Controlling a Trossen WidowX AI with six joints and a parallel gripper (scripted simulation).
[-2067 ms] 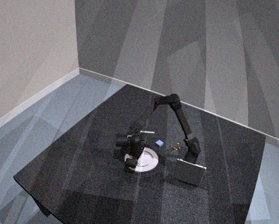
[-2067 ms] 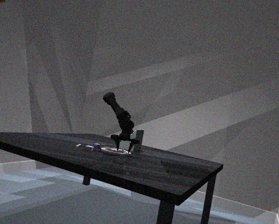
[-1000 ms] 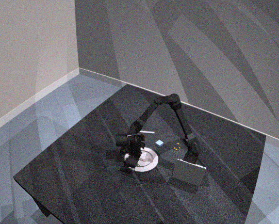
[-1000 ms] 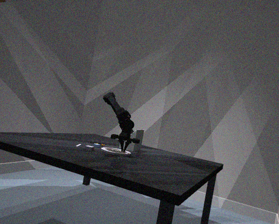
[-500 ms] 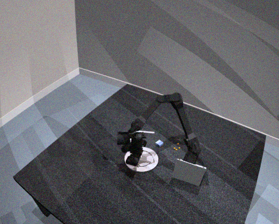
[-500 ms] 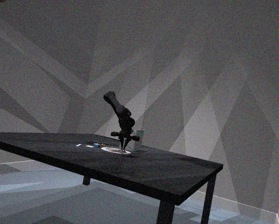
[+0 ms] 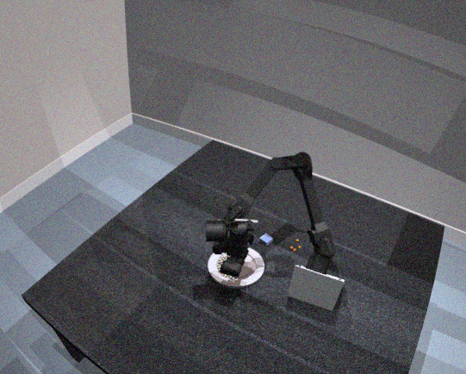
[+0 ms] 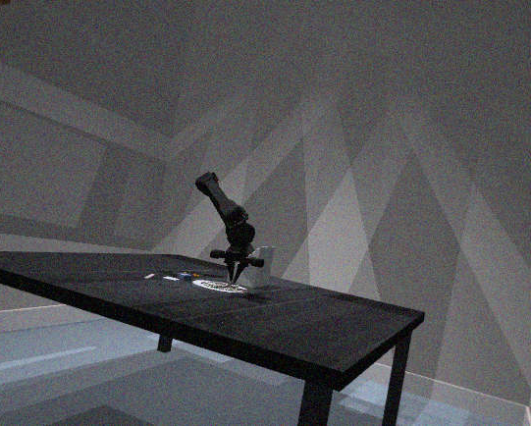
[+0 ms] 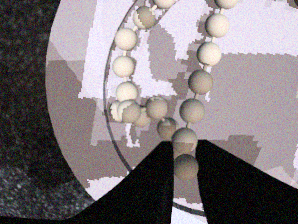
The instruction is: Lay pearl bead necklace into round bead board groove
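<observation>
Now: the round white bead board 3 cm to the right of my gripper tip, 2 cm below it and 2 cm ahead of it. Round my gripper tip: small white block: 19 cm ahead, 13 cm to the right, 2 cm below; then small blue cube: 21 cm to the right, 2 cm below; then thin white stick: 26 cm to the right, 14 cm ahead, 3 cm below.
</observation>
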